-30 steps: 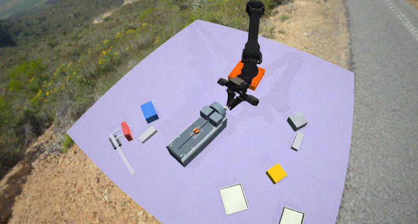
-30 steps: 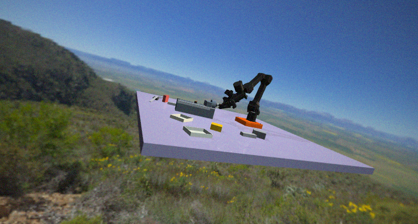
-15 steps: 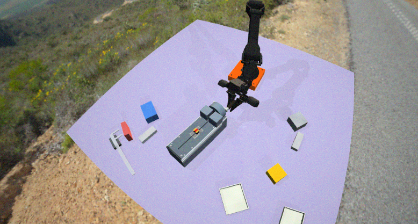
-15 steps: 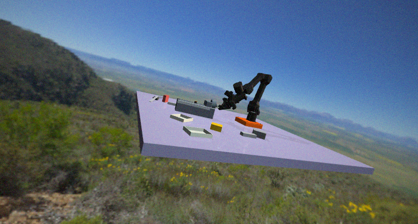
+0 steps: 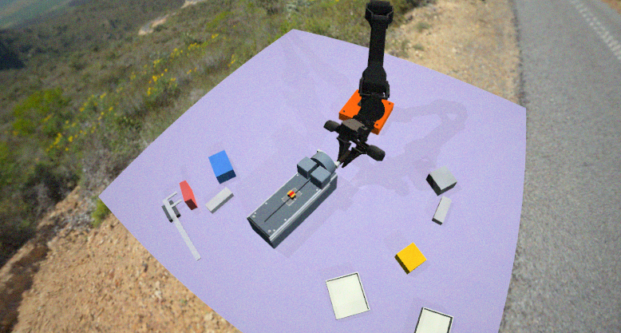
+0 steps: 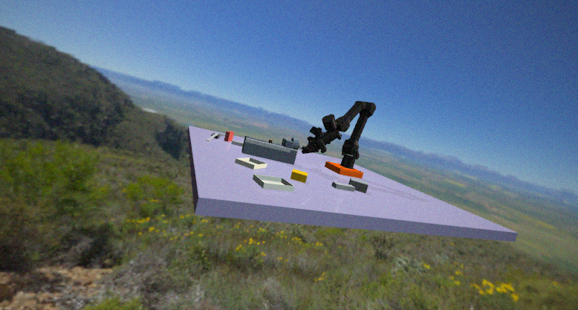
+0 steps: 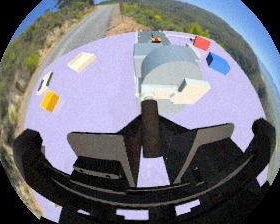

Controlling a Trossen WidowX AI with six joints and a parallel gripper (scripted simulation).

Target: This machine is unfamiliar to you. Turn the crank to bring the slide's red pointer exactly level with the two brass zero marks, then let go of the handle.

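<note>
My gripper tip is 160 mm short of the red pointer, 60 mm to the left of it and 10 mm below it. Also, from my gripper tip: yellow block 130 mm ahead, 290 mm to the left, 50 mm below; grey cube 150 mm behind, 290 mm to the left, 50 mm below; dark crank handle 20 mm behind, 20 mm above.
</note>
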